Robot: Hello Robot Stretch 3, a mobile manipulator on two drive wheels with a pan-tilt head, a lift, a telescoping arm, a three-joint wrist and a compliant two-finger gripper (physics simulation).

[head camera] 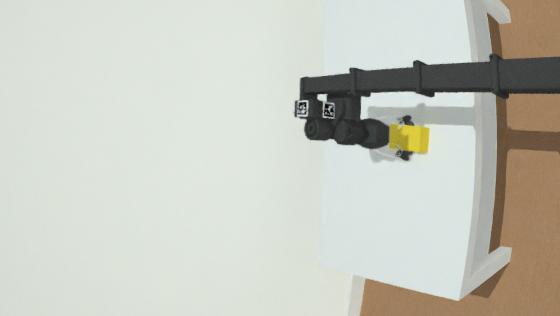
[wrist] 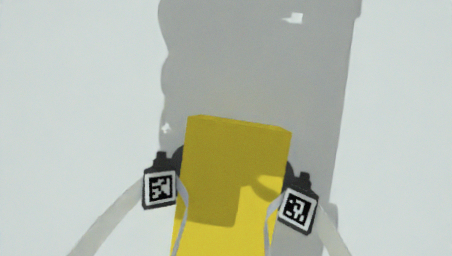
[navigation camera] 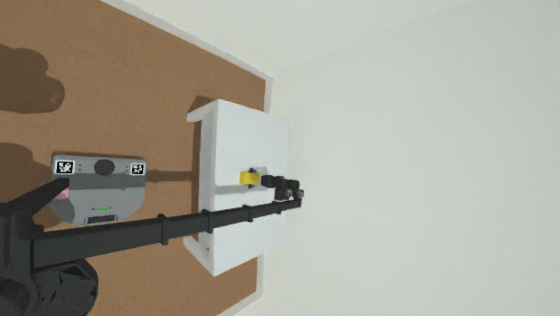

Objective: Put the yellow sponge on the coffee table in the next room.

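Seen in the pictures: gripper, fingertip midpoint: (head camera: 410, 138) (wrist: 231, 167) (navigation camera: 248, 177); robot's base at its link origin: (navigation camera: 104, 166).
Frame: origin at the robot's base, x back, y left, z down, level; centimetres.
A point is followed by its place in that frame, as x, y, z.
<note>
The yellow sponge (head camera: 419, 139) @[1.7, -55.9, -49.5] (navigation camera: 244, 178) @[1.9, -55.8, -49.2] (wrist: 230, 145) @[1.8, -64.4, -49.6] is between the two fingertips of my gripper (head camera: 405, 138) @[2.0, -61.9, -45.1] (navigation camera: 251, 178) @[2.0, -61.9, -45.1] (wrist: 231, 167) @[2.0, -61.9, -45.1], which is shut on its sides. Gripper and sponge are over the white table (head camera: 400, 220) @[-19.6, -63.1, -45.0] (navigation camera: 250, 135) @[-22.5, -61.2, -45.0] (wrist: 400, 90) @[14.4, -69.5, -45.0], roughly midway along its length. The sponge's outer end points toward the table's near edge. Shadows of the arm and gripper fall on the tabletop close by. Whether the sponge's underside touches the top is hard to tell. Part of the sponge is cut off at the bottom of the wrist view.
My extended arm (head camera: 450, 77) @[10.2, -30.1, -80.5] (navigation camera: 185, 225) @[9.9, -15.8, -80.7] crosses above the table. A pale wall (head camera: 150, 150) @[-4.6, -112.1, -95.1] (navigation camera: 425, 150) @[-17.8, -111.8, -124.0] stands behind the table's far side. My grey base (navigation camera: 120, 195) @[13.0, -6.7, -16.0] is on the brown floor (head camera: 530, 200) @[-15.3, -35.2, 0.0] (navigation camera: 125, 100) @[-37.3, -5.7, 0.0] in front of the table. Table legs stick out at the near corners.
</note>
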